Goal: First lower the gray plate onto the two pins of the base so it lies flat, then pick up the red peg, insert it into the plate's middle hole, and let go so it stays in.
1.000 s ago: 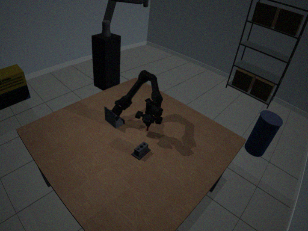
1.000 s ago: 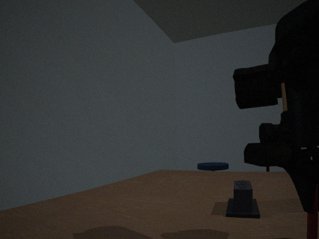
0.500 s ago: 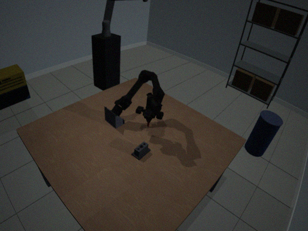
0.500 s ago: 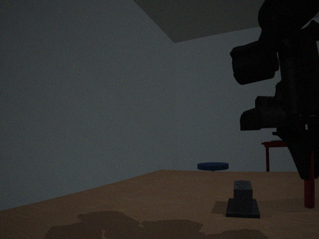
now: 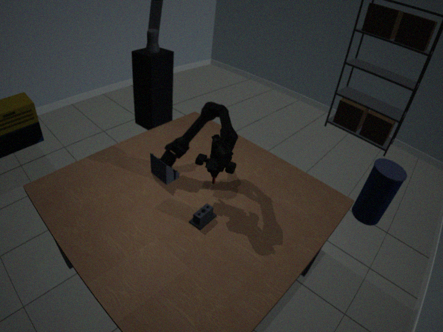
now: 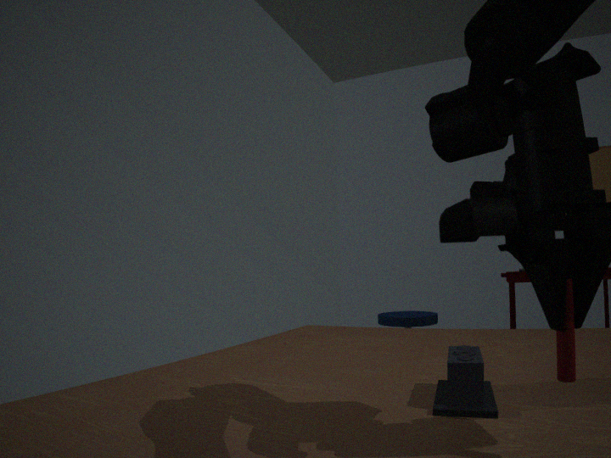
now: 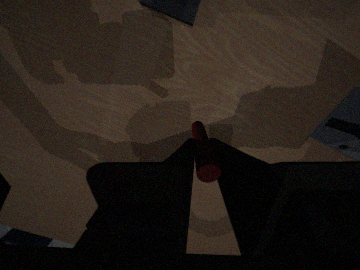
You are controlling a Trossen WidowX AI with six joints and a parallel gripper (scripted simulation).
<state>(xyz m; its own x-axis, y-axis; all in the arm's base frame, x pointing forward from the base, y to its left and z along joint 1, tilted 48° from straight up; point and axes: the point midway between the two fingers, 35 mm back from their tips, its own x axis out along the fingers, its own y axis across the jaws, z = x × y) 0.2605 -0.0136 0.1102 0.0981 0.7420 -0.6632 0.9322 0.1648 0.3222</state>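
Now: the gray plate 80 mm ahead of my gripper tip, 170 mm to the right of it and 70 mm below it. Also, from my gripper tip: dark base (80 mm ahead, 170 mm to the right, 100 mm below); then red peg (right at my gripper tip).
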